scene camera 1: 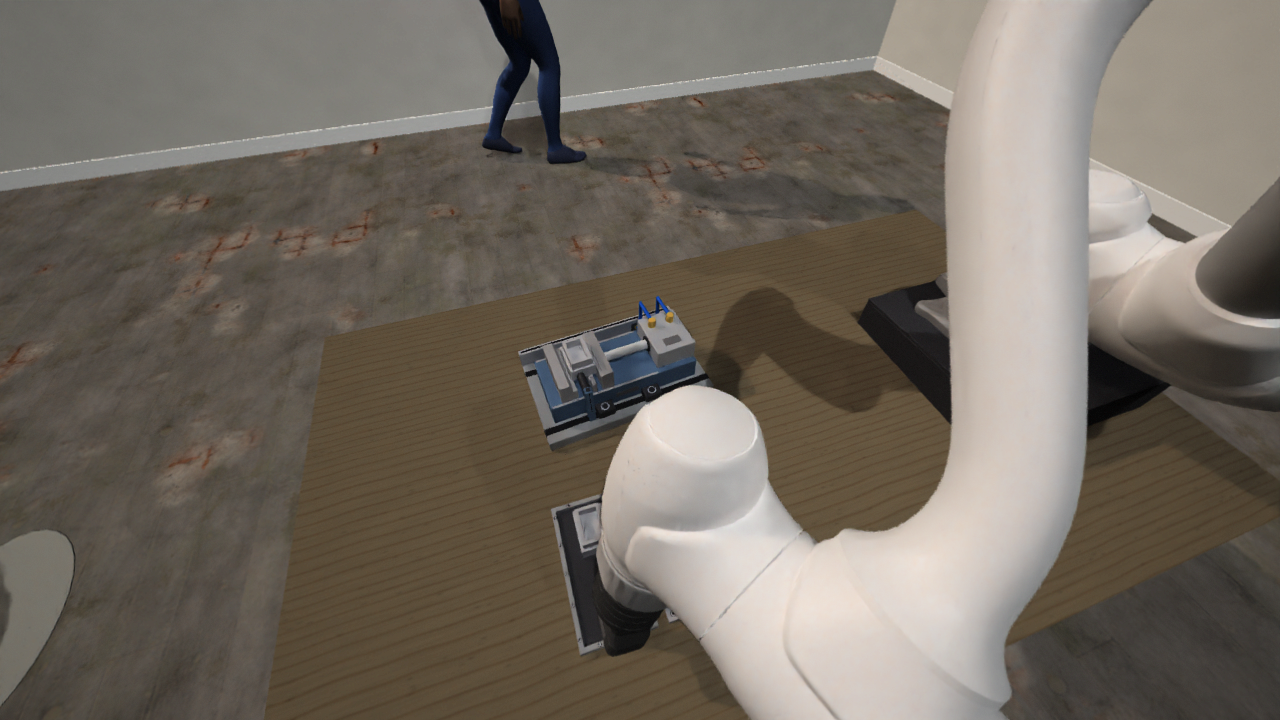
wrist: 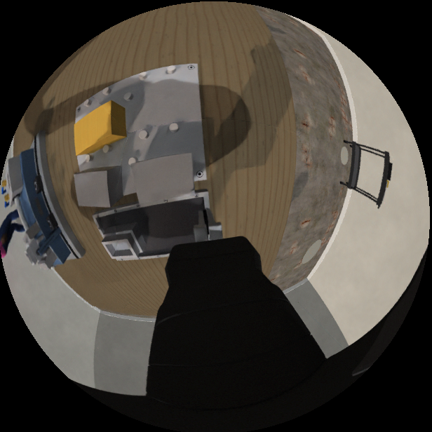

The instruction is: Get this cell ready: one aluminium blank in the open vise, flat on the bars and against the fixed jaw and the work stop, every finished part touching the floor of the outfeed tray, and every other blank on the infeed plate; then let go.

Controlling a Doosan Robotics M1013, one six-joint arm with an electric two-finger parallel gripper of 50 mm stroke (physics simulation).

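Note:
My gripper (scene camera 1: 623, 645) (wrist: 207, 233) is shut on a small grey finished part (wrist: 214, 232), gripped by a thin wall and mostly hidden by the fingers. It hangs low over the near end of the dark outfeed tray (scene camera 1: 569, 577) (wrist: 160, 225). Another pocketed finished part (scene camera 1: 587, 527) (wrist: 118, 246) lies in the tray's far end. The blue vise (scene camera 1: 593, 390) (wrist: 34, 189) stands behind the tray with a grey pocketed part (scene camera 1: 579, 352) between its jaws. Two grey aluminium blanks (wrist: 90, 187) (wrist: 160, 177) lie on the infeed plate (wrist: 169, 100); the arm hides that plate in the scene view.
A yellow block (wrist: 98, 127) lies on the infeed plate. My white arm (scene camera 1: 1013, 310) fills the right of the scene view. A black base (scene camera 1: 905, 333) sits at the table's right. A person (scene camera 1: 525, 77) walks by the back wall. A black frame (wrist: 368, 173) stands off the table.

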